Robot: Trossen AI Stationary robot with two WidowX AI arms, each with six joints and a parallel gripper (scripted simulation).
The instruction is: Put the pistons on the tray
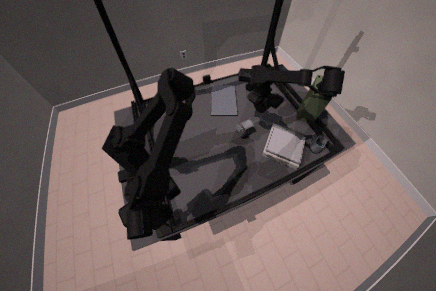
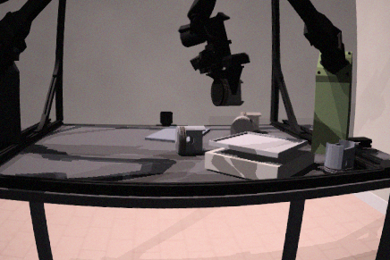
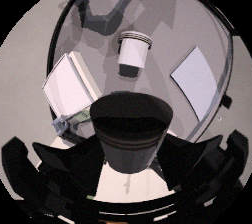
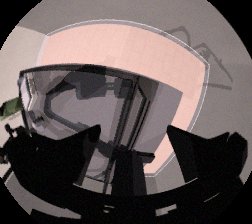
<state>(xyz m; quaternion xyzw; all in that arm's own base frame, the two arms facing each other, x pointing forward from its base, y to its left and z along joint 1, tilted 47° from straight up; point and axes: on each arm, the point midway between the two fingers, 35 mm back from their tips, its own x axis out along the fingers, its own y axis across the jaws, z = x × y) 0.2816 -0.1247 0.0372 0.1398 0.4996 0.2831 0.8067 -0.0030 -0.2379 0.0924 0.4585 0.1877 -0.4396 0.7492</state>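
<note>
Right now the white scale pan is 20 cm ahead of my left hand, 13 cm below it and 5 cm to the left of it. Also, from my left hand: flat grey steel tray 21 cm behind, 18 cm below, 12 cm to the right; piston 26 cm behind, 15 cm below, 12 cm to the left.
</note>
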